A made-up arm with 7 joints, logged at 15 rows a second.
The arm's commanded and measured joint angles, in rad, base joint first. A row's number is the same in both.
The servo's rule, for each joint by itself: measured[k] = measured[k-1] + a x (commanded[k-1-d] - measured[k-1]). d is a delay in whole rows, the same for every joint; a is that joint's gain. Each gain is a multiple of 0.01, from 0.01 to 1. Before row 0 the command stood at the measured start. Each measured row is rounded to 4 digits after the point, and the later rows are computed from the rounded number. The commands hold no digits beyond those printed.
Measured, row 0: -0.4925 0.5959 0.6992 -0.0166 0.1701 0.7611 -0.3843
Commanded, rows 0 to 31: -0.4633 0.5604 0.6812 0.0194 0.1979 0.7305 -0.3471; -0.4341 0.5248 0.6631 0.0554 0.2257 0.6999 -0.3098; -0.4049 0.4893 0.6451 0.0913 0.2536 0.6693 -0.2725; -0.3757 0.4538 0.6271 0.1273 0.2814 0.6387 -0.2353; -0.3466 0.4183 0.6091 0.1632 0.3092 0.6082 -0.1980; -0.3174 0.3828 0.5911 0.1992 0.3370 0.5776 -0.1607; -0.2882 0.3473 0.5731 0.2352 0.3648 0.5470 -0.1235; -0.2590 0.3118 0.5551 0.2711 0.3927 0.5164 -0.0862; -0.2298 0.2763 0.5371 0.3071 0.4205 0.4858 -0.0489; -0.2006 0.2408 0.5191 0.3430 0.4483 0.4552 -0.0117; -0.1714 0.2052 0.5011 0.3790 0.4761 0.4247 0.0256; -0.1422 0.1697 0.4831 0.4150 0.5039 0.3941 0.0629; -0.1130 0.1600 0.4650 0.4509 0.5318 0.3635 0.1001; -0.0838 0.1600 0.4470 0.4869 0.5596 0.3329 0.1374; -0.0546 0.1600 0.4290 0.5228 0.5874 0.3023 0.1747; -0.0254 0.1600 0.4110 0.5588 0.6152 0.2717 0.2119; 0.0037 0.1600 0.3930 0.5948 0.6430 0.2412 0.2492; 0.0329 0.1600 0.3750 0.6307 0.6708 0.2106 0.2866; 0.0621 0.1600 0.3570 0.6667 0.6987 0.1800 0.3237; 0.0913 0.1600 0.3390 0.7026 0.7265 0.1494 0.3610; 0.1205 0.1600 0.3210 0.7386 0.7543 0.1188 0.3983; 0.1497 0.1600 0.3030 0.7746 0.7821 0.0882 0.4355; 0.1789 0.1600 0.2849 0.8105 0.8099 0.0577 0.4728; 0.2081 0.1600 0.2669 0.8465 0.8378 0.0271 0.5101; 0.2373 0.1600 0.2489 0.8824 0.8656 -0.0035 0.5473; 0.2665 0.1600 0.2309 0.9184 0.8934 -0.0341 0.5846; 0.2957 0.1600 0.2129 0.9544 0.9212 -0.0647 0.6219; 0.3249 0.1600 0.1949 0.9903 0.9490 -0.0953 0.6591; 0.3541 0.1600 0.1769 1.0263 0.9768 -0.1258 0.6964; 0.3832 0.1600 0.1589 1.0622 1.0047 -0.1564 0.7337; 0.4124 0.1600 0.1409 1.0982 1.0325 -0.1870 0.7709; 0.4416 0.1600 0.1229 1.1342 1.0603 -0.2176 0.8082
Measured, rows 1 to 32: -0.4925 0.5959 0.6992 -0.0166 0.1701 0.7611 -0.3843; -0.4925 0.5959 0.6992 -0.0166 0.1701 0.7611 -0.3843; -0.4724 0.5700 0.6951 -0.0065 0.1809 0.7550 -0.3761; -0.4460 0.5370 0.6877 0.0108 0.1984 0.7440 -0.3615; -0.4176 0.5022 0.6779 0.0333 0.2199 0.7291 -0.3419; -0.3887 0.4669 0.6662 0.0596 0.2439 0.7110 -0.3184; -0.3597 0.4314 0.6531 0.0886 0.2694 0.6904 -0.2919; -0.3305 0.3959 0.6388 0.1196 0.2958 0.6678 -0.2630; -0.3013 0.3604 0.6237 0.1520 0.3227 0.6436 -0.2323; -0.2721 0.3249 0.6079 0.1853 0.3500 0.6182 -0.2002; -0.2429 0.2894 0.5916 0.2194 0.3775 0.5917 -0.1669; -0.2137 0.2539 0.5749 0.2540 0.4051 0.5644 -0.1328; -0.1845 0.2183 0.5579 0.2890 0.4328 0.5365 -0.0980; -0.1553 0.1828 0.5407 0.3243 0.4605 0.5080 -0.0626; -0.1261 0.1662 0.5233 0.3597 0.4883 0.4791 -0.0268; -0.0969 0.1617 0.5058 0.3953 0.5161 0.4499 0.0093; -0.0677 0.1605 0.4881 0.4310 0.5439 0.4204 0.0457; -0.0385 0.1601 0.4704 0.4668 0.5717 0.3907 0.0823; -0.0094 0.1600 0.4526 0.5026 0.5995 0.3608 0.1190; 0.0198 0.1600 0.4348 0.5385 0.6273 0.3308 0.1559; 0.0490 0.1600 0.4169 0.5744 0.6551 0.3006 0.1928; 0.0782 0.1600 0.3990 0.6103 0.6829 0.2704 0.2298; 0.1074 0.1600 0.3811 0.6462 0.7107 0.2401 0.2669; 0.1366 0.1600 0.3631 0.6822 0.7385 0.2097 0.3040; 0.1658 0.1600 0.3451 0.7181 0.7663 0.1793 0.3411; 0.1950 0.1600 0.3271 0.7541 0.7942 0.1489 0.3783; 0.2242 0.1600 0.3091 0.7900 0.8220 0.1184 0.4155; 0.2534 0.1600 0.2911 0.8260 0.8498 0.0879 0.4527; 0.2826 0.1600 0.2731 0.8620 0.8776 0.0574 0.4899; 0.3118 0.1600 0.2551 0.8979 0.9054 0.0269 0.5271; 0.3410 0.1600 0.2371 0.9339 0.9332 -0.0036 0.5643; 0.3701 0.1600 0.2191 0.9698 0.9611 -0.0342 0.6016
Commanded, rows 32 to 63: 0.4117 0.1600 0.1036 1.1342 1.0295 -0.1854 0.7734; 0.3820 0.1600 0.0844 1.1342 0.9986 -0.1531 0.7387; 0.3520 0.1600 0.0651 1.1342 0.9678 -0.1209 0.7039; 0.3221 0.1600 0.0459 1.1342 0.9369 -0.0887 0.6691; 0.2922 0.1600 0.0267 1.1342 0.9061 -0.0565 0.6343; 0.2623 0.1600 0.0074 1.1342 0.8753 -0.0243 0.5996; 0.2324 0.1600 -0.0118 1.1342 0.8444 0.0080 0.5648; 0.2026 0.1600 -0.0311 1.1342 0.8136 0.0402 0.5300; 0.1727 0.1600 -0.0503 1.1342 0.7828 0.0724 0.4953; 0.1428 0.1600 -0.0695 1.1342 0.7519 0.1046 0.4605; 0.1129 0.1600 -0.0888 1.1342 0.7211 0.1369 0.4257; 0.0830 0.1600 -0.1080 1.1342 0.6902 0.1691 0.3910; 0.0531 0.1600 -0.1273 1.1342 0.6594 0.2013 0.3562; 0.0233 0.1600 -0.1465 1.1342 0.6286 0.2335 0.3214; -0.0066 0.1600 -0.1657 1.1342 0.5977 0.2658 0.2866; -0.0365 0.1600 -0.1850 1.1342 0.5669 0.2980 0.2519; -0.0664 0.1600 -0.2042 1.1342 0.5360 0.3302 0.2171; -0.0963 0.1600 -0.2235 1.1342 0.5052 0.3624 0.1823; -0.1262 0.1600 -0.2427 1.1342 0.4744 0.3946 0.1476; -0.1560 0.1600 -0.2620 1.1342 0.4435 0.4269 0.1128; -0.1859 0.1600 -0.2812 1.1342 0.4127 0.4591 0.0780; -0.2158 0.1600 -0.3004 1.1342 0.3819 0.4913 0.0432; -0.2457 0.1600 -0.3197 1.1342 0.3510 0.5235 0.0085; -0.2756 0.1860 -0.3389 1.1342 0.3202 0.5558 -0.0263; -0.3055 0.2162 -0.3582 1.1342 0.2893 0.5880 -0.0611; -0.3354 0.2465 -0.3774 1.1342 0.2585 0.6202 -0.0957; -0.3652 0.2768 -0.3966 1.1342 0.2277 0.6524 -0.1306; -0.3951 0.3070 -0.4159 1.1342 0.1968 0.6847 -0.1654; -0.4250 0.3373 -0.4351 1.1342 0.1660 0.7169 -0.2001; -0.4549 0.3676 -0.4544 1.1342 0.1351 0.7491 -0.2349; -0.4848 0.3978 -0.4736 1.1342 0.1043 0.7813 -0.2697; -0.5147 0.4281 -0.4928 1.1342 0.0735 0.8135 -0.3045
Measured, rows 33 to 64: 0.3993 0.1600 0.2011 1.0058 0.9889 -0.0648 0.6388; 0.4285 0.1600 0.1831 1.0418 1.0167 -0.0954 0.6761; 0.4169 0.1600 0.1648 1.0677 1.0217 -0.1134 0.6975; 0.3928 0.1600 0.1463 1.0863 1.0127 -0.1213 0.7066; 0.3646 0.1600 0.1276 1.0997 0.9952 -0.1212 0.7060; 0.3353 0.1600 0.1088 1.1094 0.9725 -0.1147 0.6979; 0.3056 0.1600 0.0899 1.1163 0.9466 -0.1031 0.6839; 0.2757 0.1600 0.0709 1.1213 0.9188 -0.0873 0.6654; 0.2458 0.1600 0.0519 1.1249 0.8898 -0.0682 0.6433; 0.2160 0.1600 0.0328 1.1275 0.8601 -0.0465 0.6184; 0.1861 0.1600 0.0137 1.1294 0.8300 -0.0227 0.5913; 0.1562 0.1600 -0.0054 1.1307 0.7995 0.0028 0.5625; 0.1263 0.1600 -0.0246 1.1317 0.7689 0.0296 0.5324; 0.0964 0.1600 -0.0438 1.1324 0.7382 0.0575 0.5013; 0.0665 0.1600 -0.0630 1.1329 0.7075 0.0863 0.4694; 0.0367 0.1600 -0.0822 1.1333 0.6767 0.1157 0.4368; 0.0068 0.1600 -0.1014 1.1336 0.6459 0.1457 0.4038; -0.0231 0.1600 -0.1206 1.1338 0.6151 0.1762 0.3704; -0.0530 0.1600 -0.1398 1.1339 0.5843 0.2070 0.3367; -0.0829 0.1600 -0.1591 1.1340 0.5535 0.2381 0.3027; -0.1128 0.1600 -0.1783 1.1341 0.5227 0.2694 0.2686; -0.1426 0.1600 -0.1976 1.1341 0.4918 0.3009 0.2343; -0.1725 0.1600 -0.2168 1.1341 0.4610 0.3325 0.1999; -0.2024 0.1600 -0.2360 1.1341 0.4302 0.3643 0.1654; -0.2323 0.1600 -0.2553 1.1341 0.3993 0.3961 0.1309; -0.2622 0.1790 -0.2745 1.1341 0.3685 0.4280 0.0963; -0.2921 0.2062 -0.2938 1.1341 0.3376 0.4600 0.0617; -0.3220 0.2356 -0.3130 1.1341 0.3068 0.4920 0.0271; -0.3518 0.2657 -0.3322 1.1341 0.2760 0.5241 -0.0076; -0.3817 0.2958 -0.3515 1.1341 0.2451 0.5562 -0.0423; -0.4116 0.3261 -0.3707 1.1341 0.2143 0.5883 -0.0770; -0.4415 0.3564 -0.3900 1.1341 0.1834 0.6205 -0.1117
